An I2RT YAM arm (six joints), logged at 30 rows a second.
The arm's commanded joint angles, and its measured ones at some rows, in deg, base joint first. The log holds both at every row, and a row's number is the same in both.
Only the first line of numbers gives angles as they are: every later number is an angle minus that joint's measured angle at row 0.
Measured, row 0: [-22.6, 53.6, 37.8, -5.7, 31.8, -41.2]
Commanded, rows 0 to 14: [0.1, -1.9, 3.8, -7.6, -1.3, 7.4]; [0.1, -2.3, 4.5, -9.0, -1.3, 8.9]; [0.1, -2.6, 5.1, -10.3, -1.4, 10.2]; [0.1, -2.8, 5.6, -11.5, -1.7, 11.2]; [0.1, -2.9, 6.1, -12.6, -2.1, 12.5]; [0.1, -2.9, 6.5, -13.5, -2.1, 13.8]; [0.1, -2.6, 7.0, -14.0, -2.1, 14.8]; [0.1, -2.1, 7.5, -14.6, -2.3, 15.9]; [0.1, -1.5, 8.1, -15.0, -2.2, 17.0]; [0.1, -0.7, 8.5, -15.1, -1.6, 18.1]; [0.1, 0.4, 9.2, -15.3, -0.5, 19.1]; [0.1, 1.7, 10.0, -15.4, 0.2, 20.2]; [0.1, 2.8, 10.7, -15.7, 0.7, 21.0]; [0.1, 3.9, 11.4, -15.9, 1.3, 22.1]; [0.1, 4.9, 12.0, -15.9, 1.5, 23.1]
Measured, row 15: [0.0, 3.1, 9.6, -14.1, -0.2, 17.6]
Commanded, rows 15 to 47: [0.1, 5.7, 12.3, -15.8, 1.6, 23.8]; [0.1, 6.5, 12.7, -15.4, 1.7, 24.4]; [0.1, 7.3, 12.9, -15.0, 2.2, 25.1]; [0.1, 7.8, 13.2, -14.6, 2.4, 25.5]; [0.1, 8.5, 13.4, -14.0, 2.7, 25.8]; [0.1, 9.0, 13.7, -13.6, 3.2, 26.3]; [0.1, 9.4, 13.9, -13.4, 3.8, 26.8]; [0.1, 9.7, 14.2, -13.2, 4.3, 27.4]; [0.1, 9.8, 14.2, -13.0, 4.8, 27.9]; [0.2, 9.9, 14.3, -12.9, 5.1, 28.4]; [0.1, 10.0, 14.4, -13.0, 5.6, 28.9]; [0.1, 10.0, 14.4, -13.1, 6.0, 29.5]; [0.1, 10.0, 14.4, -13.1, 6.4, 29.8]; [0.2, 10.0, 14.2, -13.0, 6.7, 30.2]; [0.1, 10.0, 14.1, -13.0, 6.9, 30.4]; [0.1, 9.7, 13.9, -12.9, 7.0, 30.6]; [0.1, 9.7, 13.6, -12.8, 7.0, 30.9]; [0.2, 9.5, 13.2, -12.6, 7.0, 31.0]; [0.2, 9.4, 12.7, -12.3, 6.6, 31.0]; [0.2, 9.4, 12.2, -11.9, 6.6, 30.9]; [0.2, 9.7, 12.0, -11.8, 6.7, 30.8]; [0.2, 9.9, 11.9, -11.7, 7.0, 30.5]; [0.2, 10.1, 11.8, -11.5, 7.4, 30.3]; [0.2, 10.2, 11.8, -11.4, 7.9, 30.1]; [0.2, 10.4, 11.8, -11.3, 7.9, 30.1]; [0.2, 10.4, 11.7, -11.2, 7.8, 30.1]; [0.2, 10.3, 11.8, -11.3, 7.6, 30.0]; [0.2, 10.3, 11.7, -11.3, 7.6, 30.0]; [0.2, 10.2, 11.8, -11.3, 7.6, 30.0]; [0.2, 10.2, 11.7, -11.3, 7.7, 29.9]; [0.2, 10.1, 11.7, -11.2, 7.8, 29.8]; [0.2, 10.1, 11.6, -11.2, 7.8, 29.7]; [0.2, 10.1, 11.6, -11.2, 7.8, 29.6]
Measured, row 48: [0.0, 9.9, 12.5, -12.7, 7.0, 29.4]
